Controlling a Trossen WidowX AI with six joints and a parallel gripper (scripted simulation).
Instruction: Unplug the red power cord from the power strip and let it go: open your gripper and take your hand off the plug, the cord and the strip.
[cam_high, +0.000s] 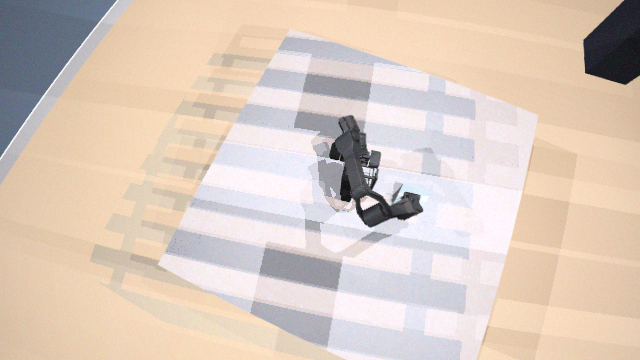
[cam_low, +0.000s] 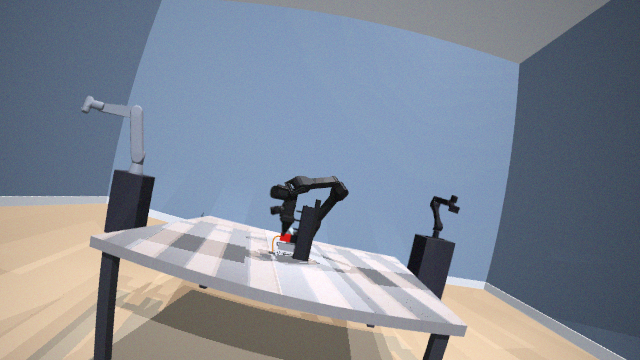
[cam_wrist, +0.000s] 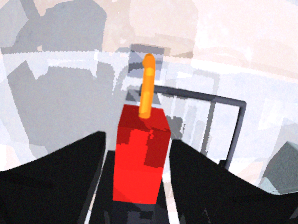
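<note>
Now: gripper tip 3 cm to the right of the red plug and 1 cm past it. Also, from my gripper tip: black strip 10 cm to the left, 3 cm above, 1 cm behind.
</note>
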